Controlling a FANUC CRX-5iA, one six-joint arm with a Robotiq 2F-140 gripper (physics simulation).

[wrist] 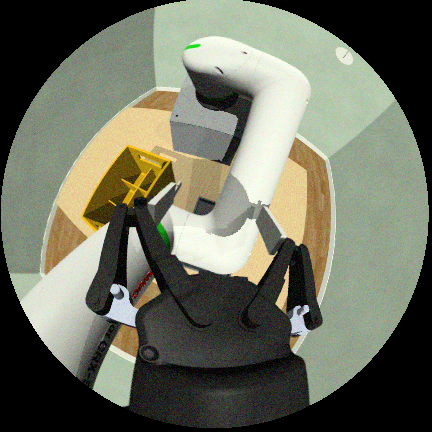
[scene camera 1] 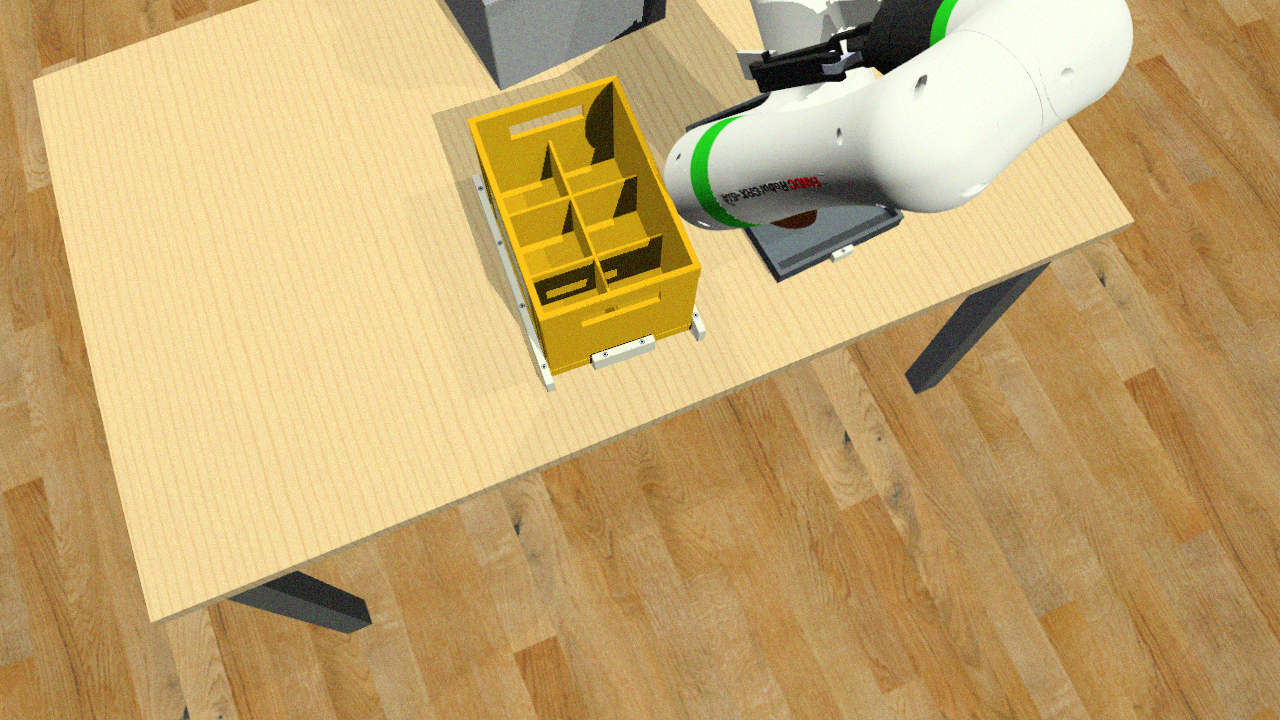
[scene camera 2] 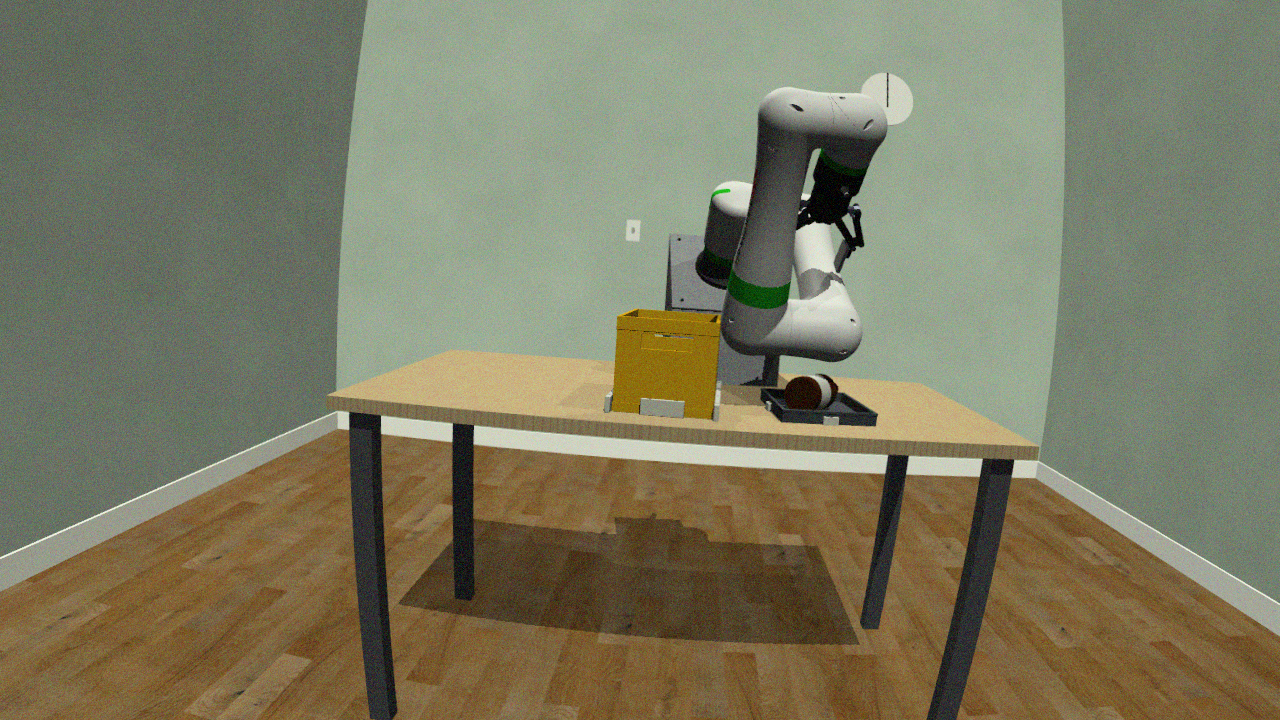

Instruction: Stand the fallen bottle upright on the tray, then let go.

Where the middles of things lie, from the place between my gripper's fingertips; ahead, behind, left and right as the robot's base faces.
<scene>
Right now my hand is 10 mm short of the brown bottle [scene camera 2: 818,391], 40 mm to the right of it and 260 mm above it.
</scene>
